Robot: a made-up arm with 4 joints.
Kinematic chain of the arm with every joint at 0, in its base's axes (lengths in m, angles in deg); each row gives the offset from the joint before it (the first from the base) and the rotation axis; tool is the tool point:
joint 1: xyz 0 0 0.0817 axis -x
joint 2: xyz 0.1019 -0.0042 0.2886 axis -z
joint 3: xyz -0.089 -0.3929 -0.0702 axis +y
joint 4: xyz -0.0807 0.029 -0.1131 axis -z
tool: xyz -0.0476 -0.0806 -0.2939
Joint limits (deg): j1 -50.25..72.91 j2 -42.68..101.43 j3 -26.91..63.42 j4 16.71..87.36
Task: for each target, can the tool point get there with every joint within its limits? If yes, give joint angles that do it. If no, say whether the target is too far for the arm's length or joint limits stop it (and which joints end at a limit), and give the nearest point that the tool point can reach.
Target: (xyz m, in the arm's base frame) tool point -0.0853 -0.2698 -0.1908
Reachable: yes | joints -10.40 8.12 -15.75 78.25
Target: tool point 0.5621 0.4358 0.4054
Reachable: no: joint limits stop it (at a limit: joint 2, joint 4) | nearest point -0.1082 0.4753 0.4347 | short by 0.672 m
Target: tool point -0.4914 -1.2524 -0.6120
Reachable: no: too far | nearest point -0.1644 -0.5643 -0.2309 | short by 0.852 m
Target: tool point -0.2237 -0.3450 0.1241
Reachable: yes | joints 43.84 20.93 -7.78 54.30
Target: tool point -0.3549 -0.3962 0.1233
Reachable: yes | joints 2.28 -4.70 41.07 65.14
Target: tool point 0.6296 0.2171 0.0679
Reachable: no: joint limits stop it (at a limit: joint 1, joint 2, joint 3, joint 4) | nearest point 0.2817 -0.0071 -0.2685 | short by 0.533 m
